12 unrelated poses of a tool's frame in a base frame.
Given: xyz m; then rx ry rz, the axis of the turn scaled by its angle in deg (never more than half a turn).
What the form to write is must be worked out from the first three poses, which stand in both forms.
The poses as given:
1: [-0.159 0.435 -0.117 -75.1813 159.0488 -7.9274]
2: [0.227 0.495 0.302 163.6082 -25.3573 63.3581]
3: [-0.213 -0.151 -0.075 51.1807 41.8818 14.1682]
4: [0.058 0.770 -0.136 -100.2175 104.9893 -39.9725]
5: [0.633 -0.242 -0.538 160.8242 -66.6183 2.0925]
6: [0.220 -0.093 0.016 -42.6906 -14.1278 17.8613]
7: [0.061 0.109 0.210 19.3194 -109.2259 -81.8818]
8: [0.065 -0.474 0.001 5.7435 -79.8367 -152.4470]
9: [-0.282 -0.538 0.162 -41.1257 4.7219 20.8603]
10: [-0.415 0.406 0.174 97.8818 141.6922 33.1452]
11: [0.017 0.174 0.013 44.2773 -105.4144 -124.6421]
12: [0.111 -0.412 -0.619 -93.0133 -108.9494 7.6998]
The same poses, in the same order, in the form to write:
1:
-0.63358 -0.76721 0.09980
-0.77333 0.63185 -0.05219
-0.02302 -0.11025 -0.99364
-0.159 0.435 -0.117

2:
0.70376 -0.28091 0.65254
-0.24687 -0.95797 -0.14614
0.66616 -0.05824 -0.74353
0.227 0.495 0.302

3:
0.73527 0.09656 0.67086
0.48401 0.61808 -0.61945
-0.47446 0.78017 0.40771
-0.213 -0.151 -0.075

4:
-0.04173 -0.73793 0.67358
-0.99905 0.03909 -0.01907
-0.01226 -0.67374 -0.73886
0.058 0.770 -0.136

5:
0.70762 -0.70638 -0.01726
-0.70391 -0.70259 -0.10432
0.06156 0.08597 -0.99439
0.633 -0.242 -0.538

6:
0.92559 -0.18946 -0.32769
0.36252 0.69276 0.62343
0.10890 -0.69584 0.70989
0.220 -0.093 0.016

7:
-0.70743 0.20505 -0.67639
-0.59175 0.35149 0.72546
0.38650 0.91346 -0.12731
0.061 0.109 0.210

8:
-0.98849 0.08963 -0.12186
-0.15121 -0.56272 0.81270
0.00427 0.82177 0.56980
0.065 -0.474 0.001

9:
0.93405 -0.35364 -0.04998
0.29764 0.69340 0.65620
-0.19740 -0.62780 0.75293
-0.282 -0.538 0.162

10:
-0.37474 0.88516 0.27578
0.91565 0.30667 0.25989
0.14547 0.34991 -0.92542
-0.415 0.406 0.174

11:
-0.84626 -0.18454 -0.49979
-0.46222 -0.21220 0.86100
-0.26494 0.95965 0.09428
0.017 0.174 0.013

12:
-0.04533 0.85604 -0.51492
0.91995 0.23670 0.31251
0.38940 -0.45953 -0.79824
0.111 -0.412 -0.619

